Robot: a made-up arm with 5 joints.
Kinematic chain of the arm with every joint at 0, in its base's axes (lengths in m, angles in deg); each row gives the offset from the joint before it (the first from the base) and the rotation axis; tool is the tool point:
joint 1: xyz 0 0 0.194 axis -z
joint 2: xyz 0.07 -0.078 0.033 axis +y
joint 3: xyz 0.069 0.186 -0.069 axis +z
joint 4: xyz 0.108 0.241 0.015 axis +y
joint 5: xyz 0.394 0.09 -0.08 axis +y
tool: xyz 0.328 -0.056 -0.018
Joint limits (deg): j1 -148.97..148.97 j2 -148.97..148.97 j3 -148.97..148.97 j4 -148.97..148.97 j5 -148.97..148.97
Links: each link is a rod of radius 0.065 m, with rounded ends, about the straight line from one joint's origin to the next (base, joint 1, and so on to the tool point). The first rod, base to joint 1, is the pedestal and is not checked.
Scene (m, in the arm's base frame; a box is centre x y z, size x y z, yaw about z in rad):
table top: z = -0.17
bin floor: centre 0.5 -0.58 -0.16 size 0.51 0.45 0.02 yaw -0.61
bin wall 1: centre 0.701 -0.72 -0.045 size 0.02 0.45 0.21 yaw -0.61
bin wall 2: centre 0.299 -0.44 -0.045 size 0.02 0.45 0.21 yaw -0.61
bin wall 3: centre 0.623 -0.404 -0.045 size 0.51 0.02 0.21 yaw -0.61
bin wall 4: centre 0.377 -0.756 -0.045 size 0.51 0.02 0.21 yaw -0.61
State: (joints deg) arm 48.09 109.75 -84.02 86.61 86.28
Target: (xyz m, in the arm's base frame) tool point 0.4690 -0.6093 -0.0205
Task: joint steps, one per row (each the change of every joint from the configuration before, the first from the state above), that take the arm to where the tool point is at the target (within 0.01 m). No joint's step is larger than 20 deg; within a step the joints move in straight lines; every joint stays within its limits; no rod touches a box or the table.
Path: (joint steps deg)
1: 17.16 2.69 18.09 0.52 -17.62
2: 17.17 2.69 18.09 0.52 -17.63
3: 17.16 2.69 18.09 0.52 -17.62
4: 17.17 2.69 18.08 0.52 -17.62
5: 17.16 2.69 18.09 0.51 -17.62
6: 2.77 -3.27 13.07 -9.81 -16.70
7: 2.77 -3.26 13.07 -9.81 -16.69
8: 2.78 -3.27 13.06 -9.81 -16.69
9: 2.77 -3.27 13.07 -9.82 -16.69
10: 2.77 -3.27 13.07 -9.81 -16.69
11: 0.60 -2.38 -11.39 -3.77 2.39
12: 0.60 -2.37 -11.39 -3.77 2.40

